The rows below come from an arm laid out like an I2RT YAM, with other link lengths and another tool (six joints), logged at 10 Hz.
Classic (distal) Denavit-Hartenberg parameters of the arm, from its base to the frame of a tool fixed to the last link. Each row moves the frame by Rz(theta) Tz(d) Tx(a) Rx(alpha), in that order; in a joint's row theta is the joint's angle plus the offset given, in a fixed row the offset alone. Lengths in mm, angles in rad.
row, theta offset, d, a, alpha
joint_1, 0, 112.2, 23, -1.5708
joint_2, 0, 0, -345.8, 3.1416
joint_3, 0.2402, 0, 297.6, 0
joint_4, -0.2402, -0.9, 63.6, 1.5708
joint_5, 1.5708, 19.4, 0, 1.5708
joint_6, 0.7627, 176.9, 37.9, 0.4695
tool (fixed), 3.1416, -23.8, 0, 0
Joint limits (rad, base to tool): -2.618..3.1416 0..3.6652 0..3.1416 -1.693..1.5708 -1.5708..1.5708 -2.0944..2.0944
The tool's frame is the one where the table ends.
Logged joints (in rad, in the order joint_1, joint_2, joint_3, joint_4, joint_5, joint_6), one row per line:
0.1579, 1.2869, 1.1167, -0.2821, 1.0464, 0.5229
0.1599, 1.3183, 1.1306, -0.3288, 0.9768, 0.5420
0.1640, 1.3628, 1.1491, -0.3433, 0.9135, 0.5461
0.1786, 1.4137, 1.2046, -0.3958, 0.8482, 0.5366
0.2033, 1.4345, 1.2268, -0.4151, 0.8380, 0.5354
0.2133, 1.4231, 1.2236, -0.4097, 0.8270, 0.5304
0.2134, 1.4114, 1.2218, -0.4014, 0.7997, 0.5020
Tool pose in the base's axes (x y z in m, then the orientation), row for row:
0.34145, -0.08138, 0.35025, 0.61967, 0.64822, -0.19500, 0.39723
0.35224, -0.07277, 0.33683, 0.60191, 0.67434, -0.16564, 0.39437
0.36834, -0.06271, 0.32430, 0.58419, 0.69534, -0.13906, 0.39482
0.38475, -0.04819, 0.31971, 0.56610, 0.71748, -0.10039, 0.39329
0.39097, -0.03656, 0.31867, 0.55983, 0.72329, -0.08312, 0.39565
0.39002, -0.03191, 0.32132, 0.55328, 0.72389, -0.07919, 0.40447
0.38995, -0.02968, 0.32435, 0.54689, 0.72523, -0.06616, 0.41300
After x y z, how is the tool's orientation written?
As a quaternion, w x y z.
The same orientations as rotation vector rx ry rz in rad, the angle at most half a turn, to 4 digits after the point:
1.4907, -0.4484, 0.9135
1.5621, -0.3837, 0.9135
1.6225, -0.3245, 0.9213
1.6868, -0.2360, 0.9246
1.7050, -0.1959, 0.9326
1.7111, -0.1872, 0.9561
1.7189, -0.1568, 0.9789

